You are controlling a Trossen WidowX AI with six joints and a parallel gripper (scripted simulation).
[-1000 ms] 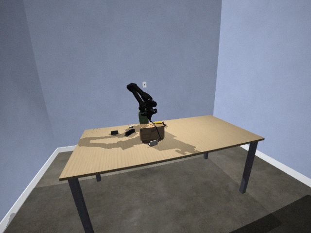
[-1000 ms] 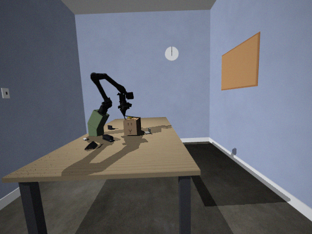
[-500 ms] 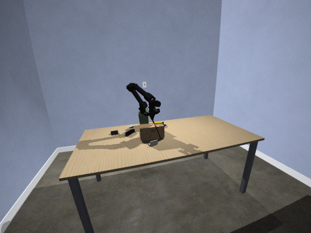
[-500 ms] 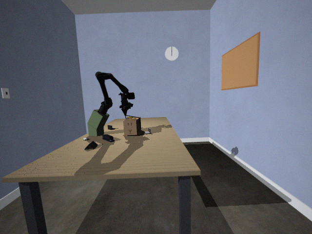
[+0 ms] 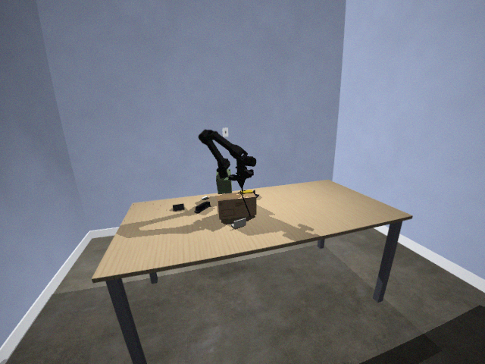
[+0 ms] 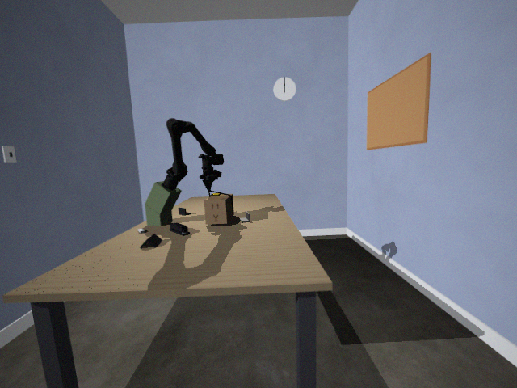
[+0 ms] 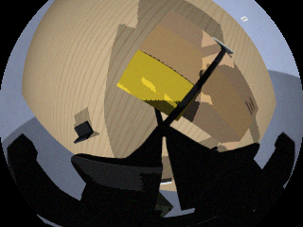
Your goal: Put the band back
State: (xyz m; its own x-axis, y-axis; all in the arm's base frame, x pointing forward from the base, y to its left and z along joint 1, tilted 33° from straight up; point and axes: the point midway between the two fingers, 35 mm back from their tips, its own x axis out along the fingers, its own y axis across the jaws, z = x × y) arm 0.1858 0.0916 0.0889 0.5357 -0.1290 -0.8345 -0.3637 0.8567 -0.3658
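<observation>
Now: the brown carton 7 cm ahead of my hand, 6 cm to the right of it and 13 cm below it. Also, from my hand: white piece: 32 cm behind, 22 cm to the right, 20 cm below.
</observation>
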